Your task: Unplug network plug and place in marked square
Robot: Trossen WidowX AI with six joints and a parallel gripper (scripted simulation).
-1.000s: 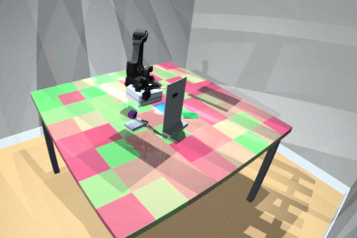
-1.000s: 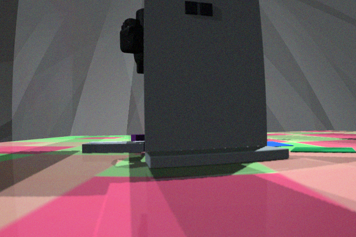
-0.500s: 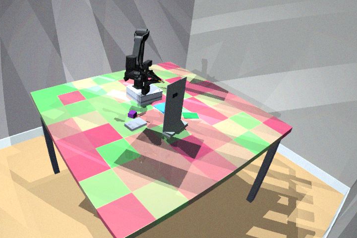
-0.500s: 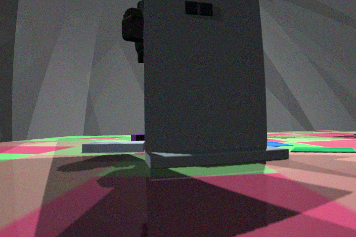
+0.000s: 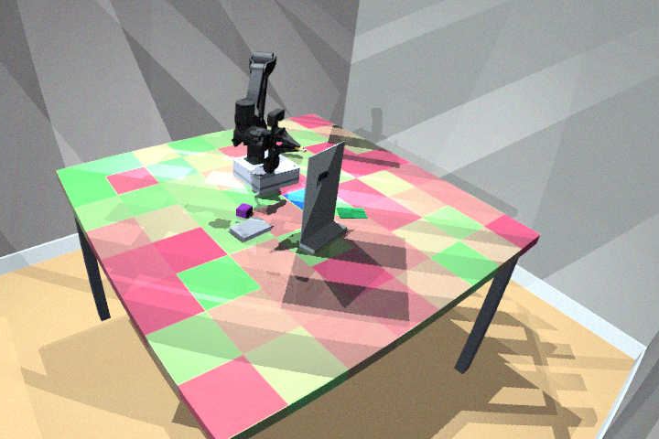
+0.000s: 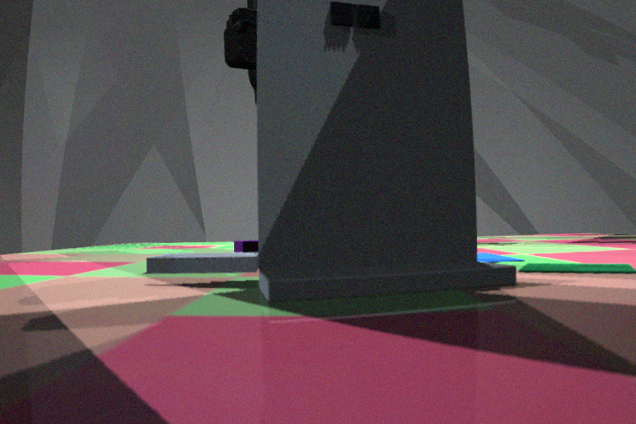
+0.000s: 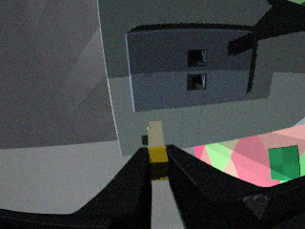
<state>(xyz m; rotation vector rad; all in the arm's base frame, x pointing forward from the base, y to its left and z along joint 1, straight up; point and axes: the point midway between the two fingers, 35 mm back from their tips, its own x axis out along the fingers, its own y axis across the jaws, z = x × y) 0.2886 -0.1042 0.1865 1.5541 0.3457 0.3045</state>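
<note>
Right now my gripper tip is 9 cm past the blue marked square, 14 cm to the right of it and 25 cm above it. From my gripper tip the other things lie so: flat grey plate (4 cm behind, 14 cm to the right, 24 cm below); grey panel (10 cm ahead, 1 cm to the left, 12 cm below); network plug (right at my gripper tip).
</note>
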